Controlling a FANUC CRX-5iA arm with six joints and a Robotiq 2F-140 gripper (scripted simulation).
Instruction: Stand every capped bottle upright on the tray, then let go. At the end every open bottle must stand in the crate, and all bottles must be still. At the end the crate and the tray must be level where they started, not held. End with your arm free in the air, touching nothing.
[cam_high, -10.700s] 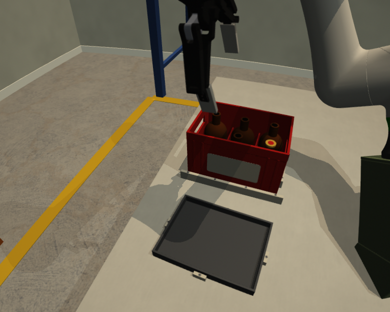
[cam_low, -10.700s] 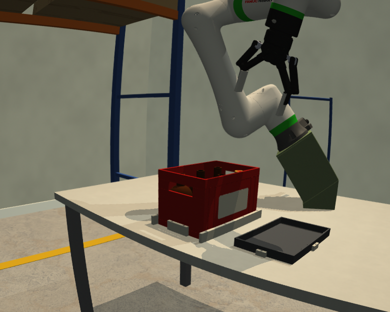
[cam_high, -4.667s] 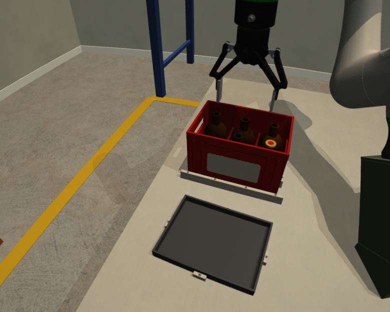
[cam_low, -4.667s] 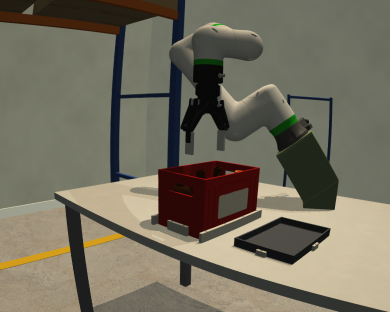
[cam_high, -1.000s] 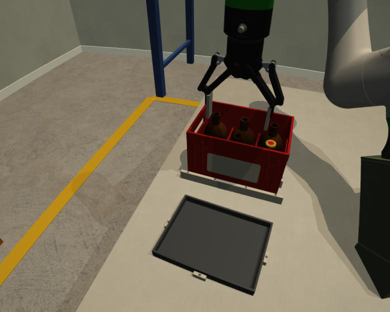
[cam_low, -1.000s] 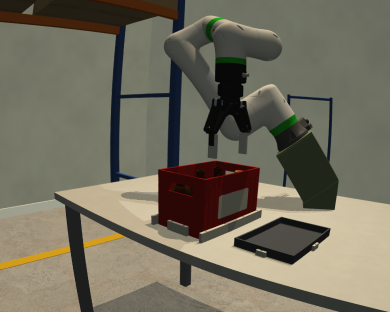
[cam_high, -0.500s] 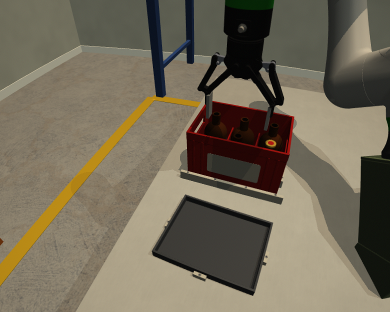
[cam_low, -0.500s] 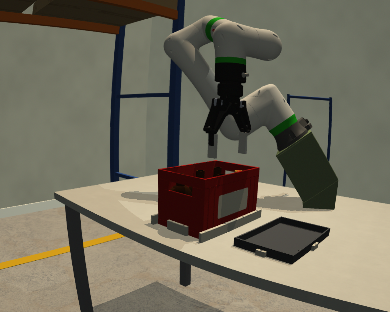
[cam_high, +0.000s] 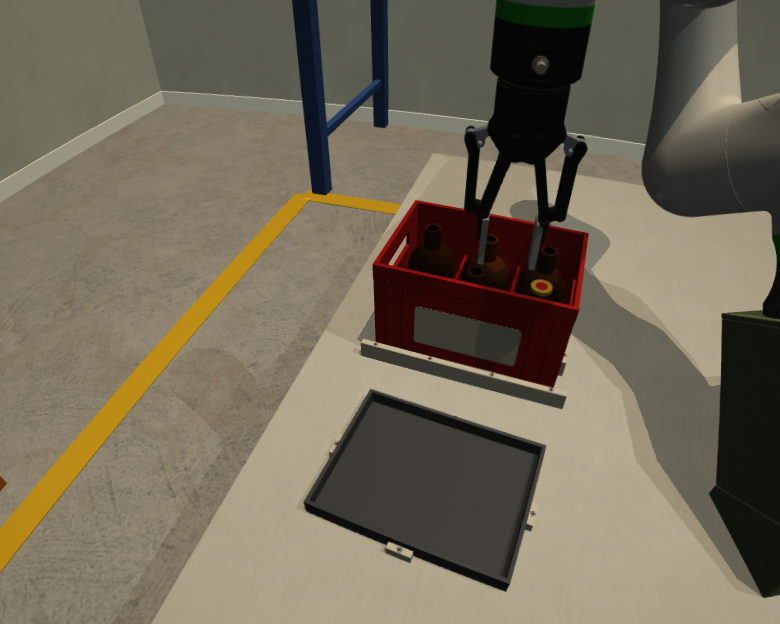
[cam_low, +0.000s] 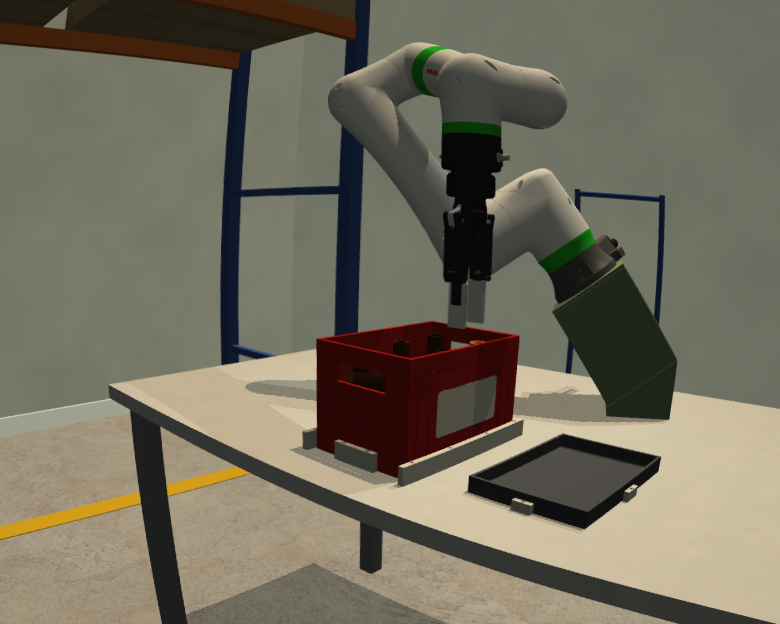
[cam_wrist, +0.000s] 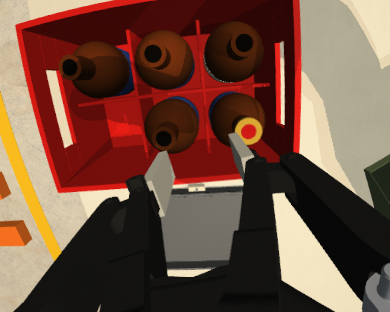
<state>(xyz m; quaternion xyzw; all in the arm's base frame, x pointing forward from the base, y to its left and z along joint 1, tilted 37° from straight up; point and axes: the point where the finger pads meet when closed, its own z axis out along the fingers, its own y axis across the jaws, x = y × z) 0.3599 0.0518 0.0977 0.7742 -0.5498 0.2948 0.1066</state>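
Now: the capped bottle 50 mm behind my hand, 10 mm to the right of it and 140 mm below it. The rest, counted from my hand: red crate (40 mm ahead, 50 mm to the right, 140 mm below); dark tray (10 mm ahead, 230 mm to the left, 220 mm below).
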